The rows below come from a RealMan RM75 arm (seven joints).
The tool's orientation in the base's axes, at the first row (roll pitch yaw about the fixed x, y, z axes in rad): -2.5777 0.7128 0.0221
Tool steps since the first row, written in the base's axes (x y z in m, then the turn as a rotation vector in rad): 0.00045 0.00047 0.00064 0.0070 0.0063 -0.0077; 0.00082 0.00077 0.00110 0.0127 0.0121 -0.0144; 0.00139 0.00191 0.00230 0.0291 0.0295 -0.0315; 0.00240 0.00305 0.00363 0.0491 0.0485 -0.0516; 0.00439 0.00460 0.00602 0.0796 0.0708 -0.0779
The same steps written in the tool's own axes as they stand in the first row. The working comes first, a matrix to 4 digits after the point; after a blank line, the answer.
The tool's axes in the first row as the columns of a matrix, in the base's axes (used below as rounded here):
0.7563 -0.3308 -0.5644
0.0167 -0.8527 0.5221
-0.6540 -0.4044 -0.6394

-0.00007 -0.00081 -0.00042 0.0104 -0.0046 0.0043; -0.00009 -0.00137 -0.00076 0.0192 -0.0087 0.0084; -0.00042 -0.00302 -0.00126 0.0431 -0.0220 0.0191; -0.00051 -0.00486 -0.00208 0.0717 -0.0367 0.0306; -0.00054 -0.00781 -0.00393 0.1123 -0.0552 0.0418
